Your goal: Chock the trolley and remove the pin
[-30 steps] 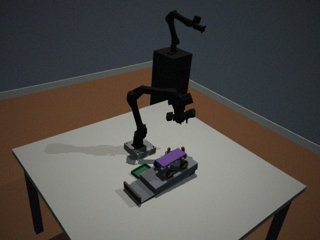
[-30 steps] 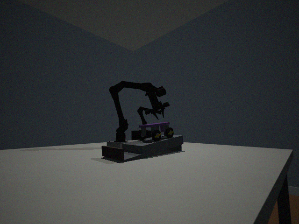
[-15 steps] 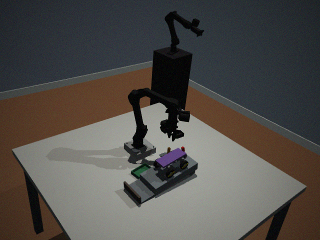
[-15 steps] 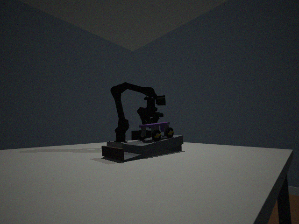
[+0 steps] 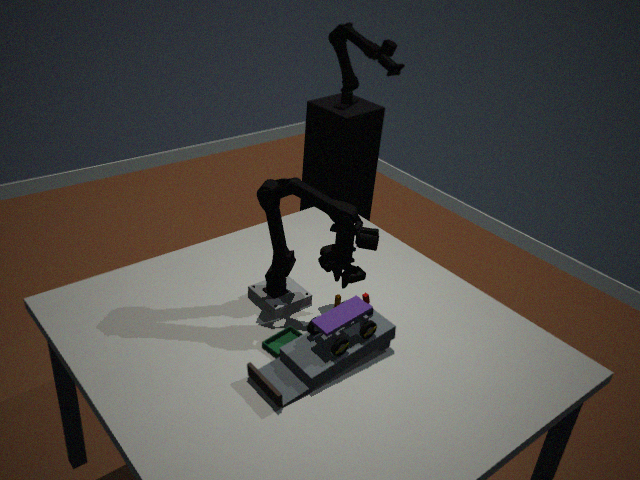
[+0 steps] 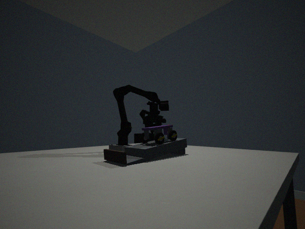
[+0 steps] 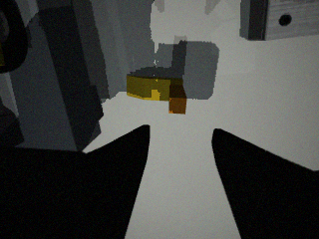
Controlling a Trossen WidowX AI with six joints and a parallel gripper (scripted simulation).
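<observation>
Right now my gripper tip is 2 cm short of the yellow chock, 1 cm to the left of it and 9 cm above it. Round my gripper tip: trolley: 15 cm ahead, 14 cm to the right; grey ramp: 15 cm ahead, 15 cm to the right, 6 cm below; red-headed stop pin: 14 cm ahead, 3 cm to the right, 2 cm above.
</observation>
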